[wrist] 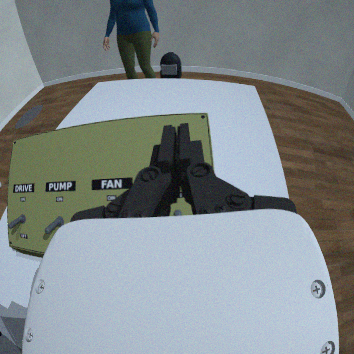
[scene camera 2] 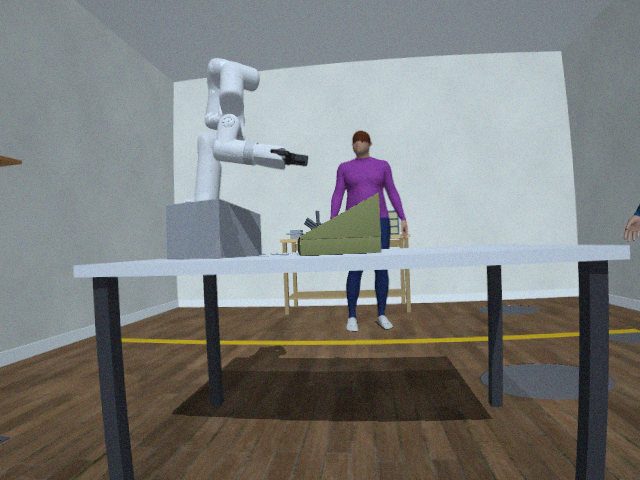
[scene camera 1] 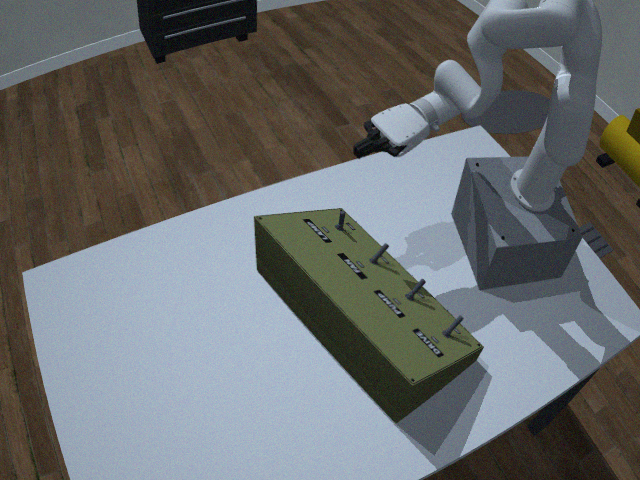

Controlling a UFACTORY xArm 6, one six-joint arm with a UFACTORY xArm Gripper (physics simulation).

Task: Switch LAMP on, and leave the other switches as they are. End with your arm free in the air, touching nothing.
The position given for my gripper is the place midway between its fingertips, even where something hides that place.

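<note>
My gripper (scene camera 1: pixel 355 152), (wrist: pixel 178 142), (scene camera 2: pixel 307 161) is visible. An olive sloped switch box (wrist: pixel 58 172) is visible as well.
</note>
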